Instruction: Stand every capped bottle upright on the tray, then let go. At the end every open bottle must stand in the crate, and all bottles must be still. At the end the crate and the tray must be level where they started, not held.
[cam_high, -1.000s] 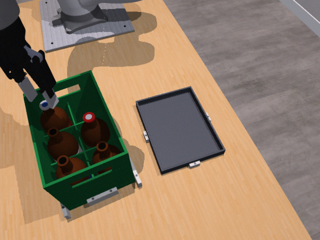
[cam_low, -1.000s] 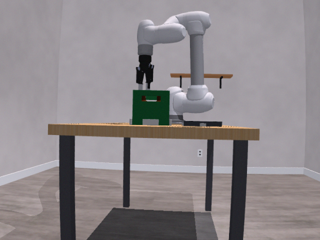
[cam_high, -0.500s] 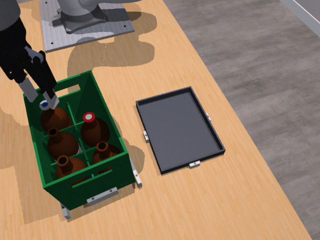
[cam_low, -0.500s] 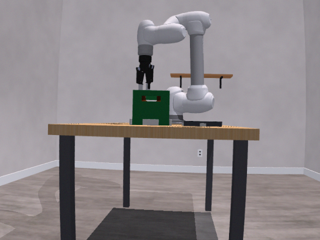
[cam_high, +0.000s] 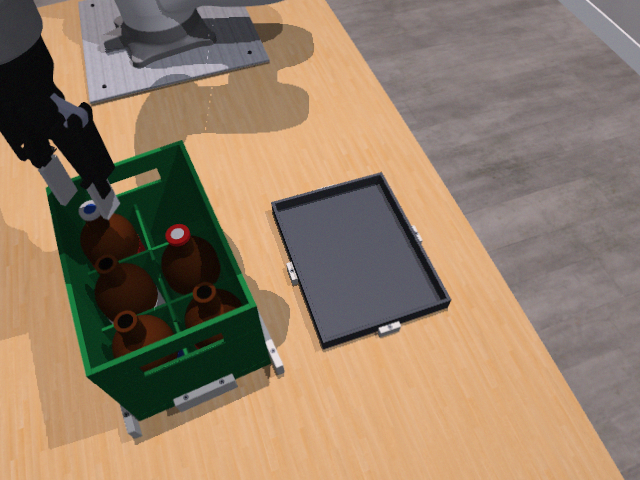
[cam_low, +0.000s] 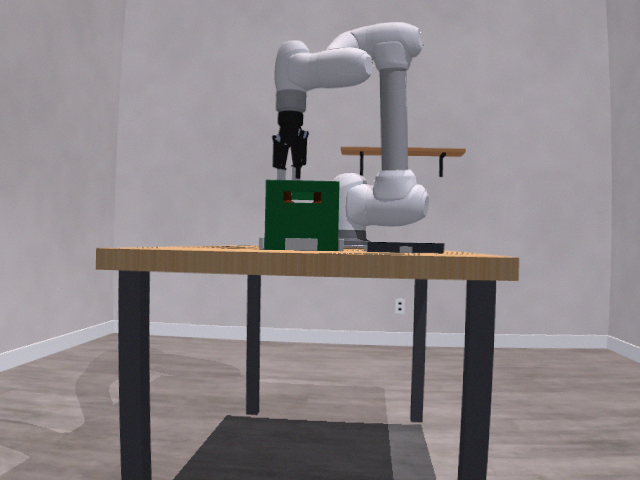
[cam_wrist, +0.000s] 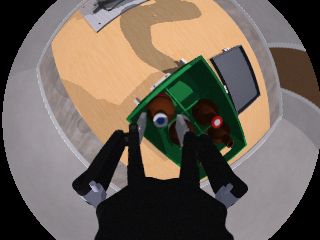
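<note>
Now: hand 120 mm above the green crate, 90 mm short of it and 40 mm to the right of it. Also, from my hand: dark tray: 310 mm to the left, 190 mm below, 130 mm ahead.
</note>
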